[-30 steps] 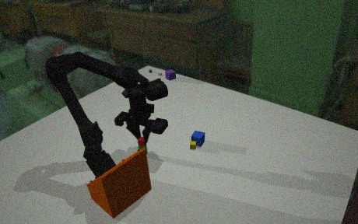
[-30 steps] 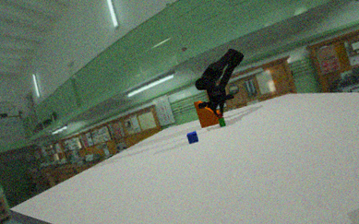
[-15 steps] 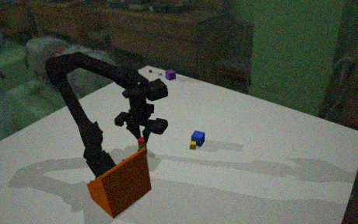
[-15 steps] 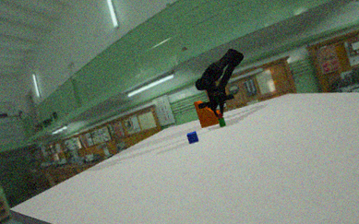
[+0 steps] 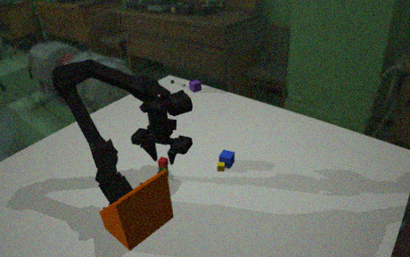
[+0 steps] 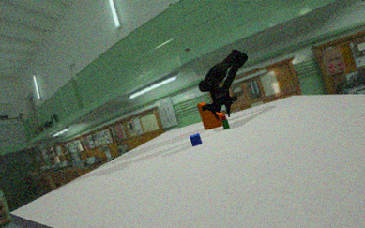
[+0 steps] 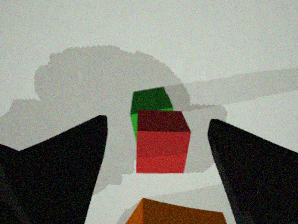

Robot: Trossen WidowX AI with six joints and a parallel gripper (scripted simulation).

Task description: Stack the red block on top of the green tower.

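My gripper tip is 10 mm past the red block. The rest, counted from my gripper tip: green block: 20 mm below, 10 mm behind; blue block: 180 mm ahead, 100 mm to the right, 30 mm below; small yellow block: 150 mm ahead, 110 mm to the right, 40 mm below.
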